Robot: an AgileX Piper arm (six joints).
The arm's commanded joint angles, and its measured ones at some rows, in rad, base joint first. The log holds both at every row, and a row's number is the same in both.
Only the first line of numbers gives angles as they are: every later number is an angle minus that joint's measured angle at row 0.
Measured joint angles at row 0:
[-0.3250 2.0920 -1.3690 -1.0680 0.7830 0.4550]
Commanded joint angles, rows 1 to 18:
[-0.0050 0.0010 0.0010 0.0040 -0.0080 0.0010]
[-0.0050 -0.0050 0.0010 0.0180 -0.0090 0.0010]
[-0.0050 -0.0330 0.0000 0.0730 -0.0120 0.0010]
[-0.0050 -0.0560 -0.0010 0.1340 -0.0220 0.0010]
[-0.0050 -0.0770 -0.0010 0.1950 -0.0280 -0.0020]
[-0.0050 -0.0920 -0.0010 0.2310 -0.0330 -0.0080]
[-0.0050 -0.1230 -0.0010 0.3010 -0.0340 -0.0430]
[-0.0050 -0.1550 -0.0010 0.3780 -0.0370 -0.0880]
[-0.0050 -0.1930 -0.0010 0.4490 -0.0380 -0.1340]
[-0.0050 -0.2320 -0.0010 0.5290 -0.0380 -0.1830]
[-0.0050 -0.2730 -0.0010 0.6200 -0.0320 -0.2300]
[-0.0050 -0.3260 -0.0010 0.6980 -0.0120 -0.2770]
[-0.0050 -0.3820 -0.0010 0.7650 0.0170 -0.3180]
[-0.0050 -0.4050 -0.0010 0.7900 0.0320 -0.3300]
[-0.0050 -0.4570 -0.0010 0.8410 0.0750 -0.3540]
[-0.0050 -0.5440 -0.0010 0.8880 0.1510 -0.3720]
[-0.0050 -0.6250 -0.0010 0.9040 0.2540 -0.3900]
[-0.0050 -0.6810 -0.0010 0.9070 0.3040 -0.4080]
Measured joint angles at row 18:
[0.0000 -0.6090 0.0000 0.8990 0.2170 -0.3790]
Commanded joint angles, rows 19 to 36:
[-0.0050 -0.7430 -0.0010 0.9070 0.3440 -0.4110]
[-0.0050 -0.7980 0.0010 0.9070 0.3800 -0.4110]
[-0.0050 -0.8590 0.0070 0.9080 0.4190 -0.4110]
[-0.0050 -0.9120 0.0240 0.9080 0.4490 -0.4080]
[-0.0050 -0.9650 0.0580 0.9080 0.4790 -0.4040]
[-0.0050 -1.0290 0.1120 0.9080 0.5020 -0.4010]
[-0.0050 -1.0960 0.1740 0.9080 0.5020 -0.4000]
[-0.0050 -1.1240 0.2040 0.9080 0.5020 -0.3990]
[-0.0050 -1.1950 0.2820 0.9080 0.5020 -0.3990]
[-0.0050 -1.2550 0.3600 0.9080 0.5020 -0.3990]
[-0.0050 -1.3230 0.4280 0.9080 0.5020 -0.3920]
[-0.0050 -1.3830 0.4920 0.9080 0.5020 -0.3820]
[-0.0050 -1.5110 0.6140 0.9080 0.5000 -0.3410]
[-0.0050 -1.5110 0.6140 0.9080 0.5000 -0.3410]
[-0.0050 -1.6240 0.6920 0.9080 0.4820 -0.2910]
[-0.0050 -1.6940 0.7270 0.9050 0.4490 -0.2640]
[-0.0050 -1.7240 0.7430 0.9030 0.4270 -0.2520]
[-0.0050 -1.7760 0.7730 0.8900 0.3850 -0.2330]
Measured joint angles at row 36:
[0.0000 -1.7410 0.7520 0.9020 0.4220 -0.2540]
